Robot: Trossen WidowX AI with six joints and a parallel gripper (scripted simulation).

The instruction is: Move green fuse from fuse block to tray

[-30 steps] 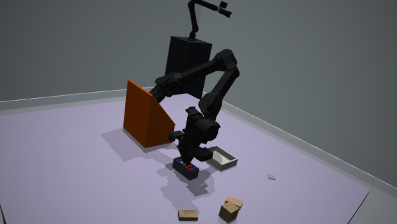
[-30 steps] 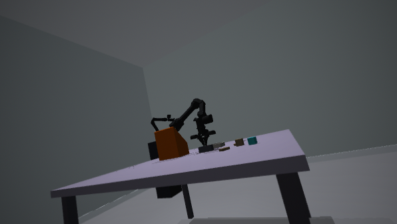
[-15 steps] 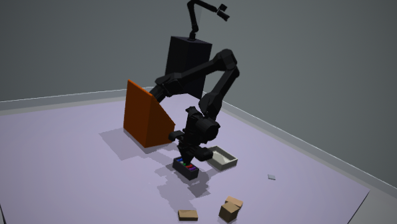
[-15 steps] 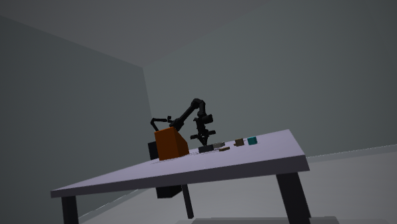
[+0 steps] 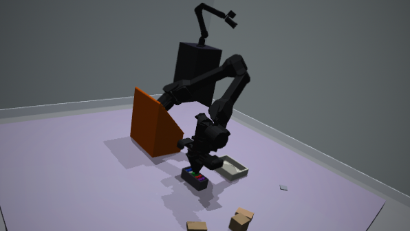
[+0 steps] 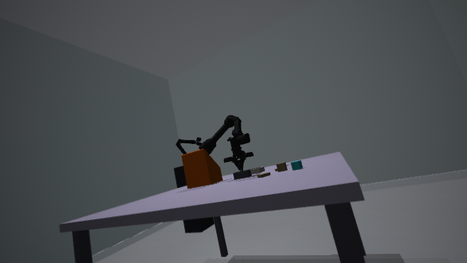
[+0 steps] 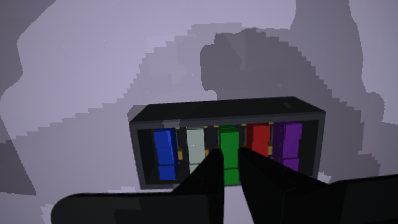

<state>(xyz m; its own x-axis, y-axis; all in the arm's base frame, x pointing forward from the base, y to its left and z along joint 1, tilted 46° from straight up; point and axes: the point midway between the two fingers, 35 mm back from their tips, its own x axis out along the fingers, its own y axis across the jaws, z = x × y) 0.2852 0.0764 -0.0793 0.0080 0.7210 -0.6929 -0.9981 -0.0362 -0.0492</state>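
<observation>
Right now my gripper tip is 2 cm past the white fuse and 2 cm above it. From my gripper tip the other things lie so: red fuse (2 cm below, 2 cm ahead); then green fuse (1 cm below); then purple fuse (3 cm ahead, 2 cm below).
</observation>
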